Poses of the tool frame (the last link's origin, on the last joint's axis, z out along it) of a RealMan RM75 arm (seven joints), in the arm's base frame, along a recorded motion.
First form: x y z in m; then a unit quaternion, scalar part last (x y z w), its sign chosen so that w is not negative.
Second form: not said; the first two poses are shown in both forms.
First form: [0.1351, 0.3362, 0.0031, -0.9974, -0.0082, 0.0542, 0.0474]
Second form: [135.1, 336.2, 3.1, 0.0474, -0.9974, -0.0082, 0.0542]
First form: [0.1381, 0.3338, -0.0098, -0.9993, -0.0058, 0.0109, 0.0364]
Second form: [138.1, 333.8, -9.8, 0.0364, -0.9993, -0.0058, 0.0109]
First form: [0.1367, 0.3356, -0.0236, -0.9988, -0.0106, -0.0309, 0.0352]
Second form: [136.7, 335.6, -23.6, 0.0352, -0.9988, -0.0106, -0.0309]
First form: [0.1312, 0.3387, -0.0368, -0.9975, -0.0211, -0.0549, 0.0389]
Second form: [131.2, 338.7, -36.8, 0.0389, -0.9975, -0.0211, -0.0549]
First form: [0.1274, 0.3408, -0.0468, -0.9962, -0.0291, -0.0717, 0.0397]
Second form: [127.4, 340.8, -46.8, 0.0397, -0.9962, -0.0291, -0.0717]
